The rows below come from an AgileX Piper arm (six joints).
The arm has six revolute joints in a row. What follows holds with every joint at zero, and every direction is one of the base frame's.
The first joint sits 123 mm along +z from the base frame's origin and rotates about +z.
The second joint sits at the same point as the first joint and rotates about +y.
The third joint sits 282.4 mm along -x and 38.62 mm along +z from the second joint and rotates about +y.
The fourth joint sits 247.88 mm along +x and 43.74 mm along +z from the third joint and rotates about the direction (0.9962, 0, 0.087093).
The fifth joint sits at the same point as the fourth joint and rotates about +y.
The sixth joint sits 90.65 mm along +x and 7.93 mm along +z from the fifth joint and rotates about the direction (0.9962, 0, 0.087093).
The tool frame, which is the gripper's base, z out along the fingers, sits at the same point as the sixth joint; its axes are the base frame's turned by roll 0, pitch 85 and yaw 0 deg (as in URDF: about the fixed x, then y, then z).
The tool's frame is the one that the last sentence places.
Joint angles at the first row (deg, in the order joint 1, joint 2, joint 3, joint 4, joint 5, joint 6):
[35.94 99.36 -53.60 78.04 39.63 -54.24]
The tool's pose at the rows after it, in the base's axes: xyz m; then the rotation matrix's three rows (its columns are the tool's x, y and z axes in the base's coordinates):
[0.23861 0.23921 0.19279], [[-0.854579 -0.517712 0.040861], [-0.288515 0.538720 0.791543], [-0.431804 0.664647 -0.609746]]
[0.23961 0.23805 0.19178], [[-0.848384 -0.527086 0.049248], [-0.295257 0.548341 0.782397], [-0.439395 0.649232 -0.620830]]
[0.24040 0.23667 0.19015], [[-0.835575 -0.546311 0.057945], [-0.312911 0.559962 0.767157], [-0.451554 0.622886 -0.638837]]
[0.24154 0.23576 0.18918], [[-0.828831 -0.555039 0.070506], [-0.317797 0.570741 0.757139], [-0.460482 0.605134 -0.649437]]
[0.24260 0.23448 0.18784], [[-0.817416 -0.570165 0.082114], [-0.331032 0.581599 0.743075], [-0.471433 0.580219 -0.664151]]
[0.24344 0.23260 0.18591], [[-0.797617 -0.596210 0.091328], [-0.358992 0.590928 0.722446], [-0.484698 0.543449 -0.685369]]
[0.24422 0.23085 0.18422], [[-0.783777 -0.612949 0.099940], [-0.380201 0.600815 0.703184], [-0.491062 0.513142 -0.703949]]
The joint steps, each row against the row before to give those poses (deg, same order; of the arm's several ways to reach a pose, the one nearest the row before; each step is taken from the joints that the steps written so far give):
[-0.50 0.00 0.00 -0.78 -0.07 -0.01]
[-0.08 0.00 0.00 -0.94 -0.70 0.00]
[0.00 0.00 0.00 -1.73 -0.97 -0.04]
[0.00 0.00 0.00 -0.86 -0.97 0.00]
[0.00 0.00 0.00 -1.46 -1.02 0.00]
[0.00 0.00 0.00 -2.49 -1.04 0.00]
[0.00 0.00 0.00 -2.35 -0.92 0.54]

